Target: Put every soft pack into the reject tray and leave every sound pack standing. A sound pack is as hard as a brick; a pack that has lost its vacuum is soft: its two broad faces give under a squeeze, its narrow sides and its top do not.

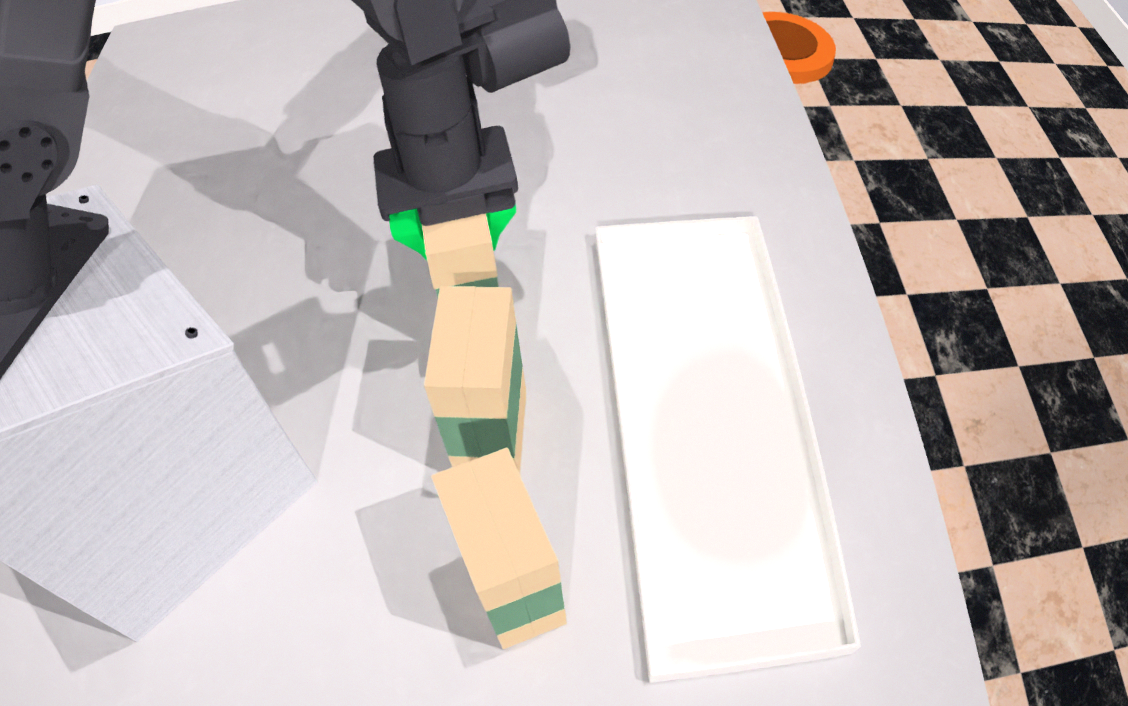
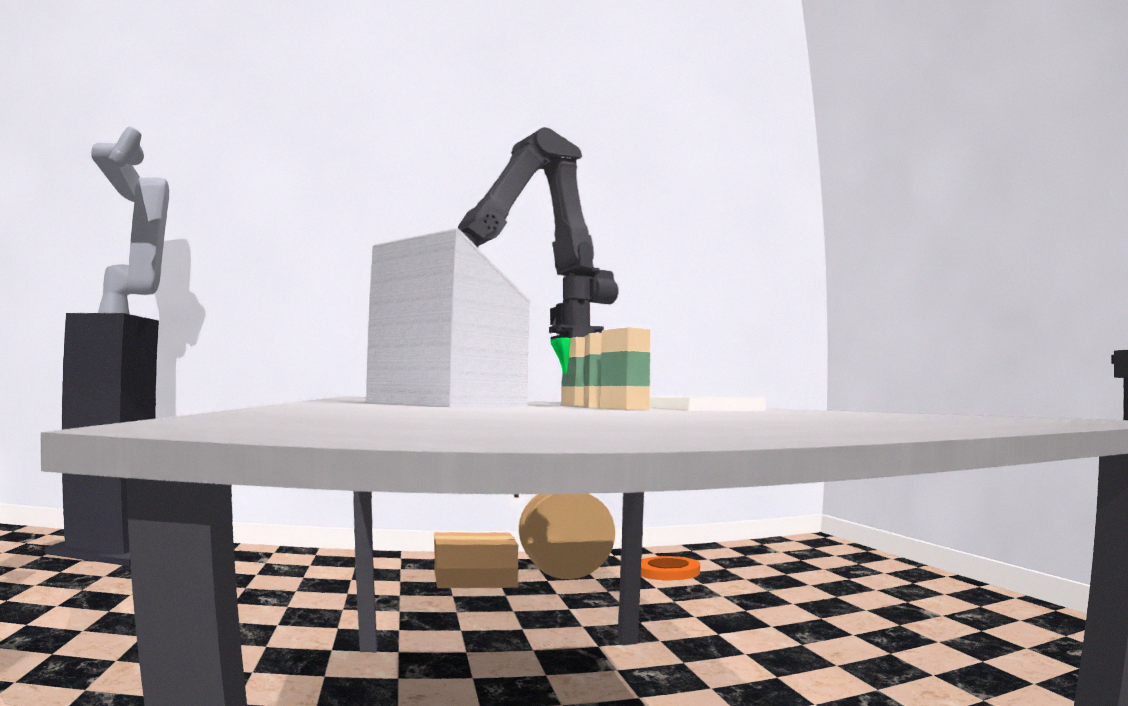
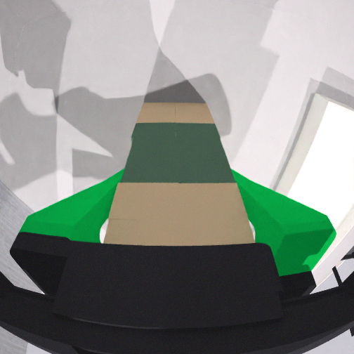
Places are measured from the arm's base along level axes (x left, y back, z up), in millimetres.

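Pixels of known places: arm's base at its link origin: [image 1: 7, 295] [image 2: 449, 272].
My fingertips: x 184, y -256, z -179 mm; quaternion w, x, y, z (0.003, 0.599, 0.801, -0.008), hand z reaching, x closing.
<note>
For each thing: its middle in the pictures, then the offset to it from my fingertips.
- far pack at the middle of its body: [image 1: 463, 268] [image 2: 579, 372] dx -19, dy -5, dz +3 mm
- middle pack at the middle of its body: [image 1: 481, 389] [image 2: 599, 371] dx -132, dy -33, dz +3 mm
- white reject tray at the middle of its body: [image 1: 715, 419] [image 2: 685, 402] dx -116, dy -209, dz -56 mm
The far pack [image 1: 462, 264] [image 2: 575, 391] [image 3: 177, 152], tan with a dark green band, stands upright on the table. My gripper [image 1: 460, 243] [image 2: 576, 359] [image 3: 176, 174] points down and is shut on it, a green finger against each of two opposite sides. I cannot tell from the frames whether its faces give. The middle pack [image 1: 472, 341] [image 2: 593, 370] stands close in front of it. The near pack [image 1: 499, 524] [image 2: 625, 367] stands turned at an angle in front of the middle one. The white reject tray [image 1: 620, 416] [image 2: 723, 403] [image 3: 315, 165] lies to the right, with no pack in it.
A grey metal block [image 1: 158, 441] [image 2: 411, 324] stands left of the packs, under the arm's base. The table's right edge runs beyond the tray. An orange ring [image 1: 819, 68] [image 2: 670, 574], a brown box [image 2: 475, 570] and a brown round object [image 2: 567, 536] lie off the table.
</note>
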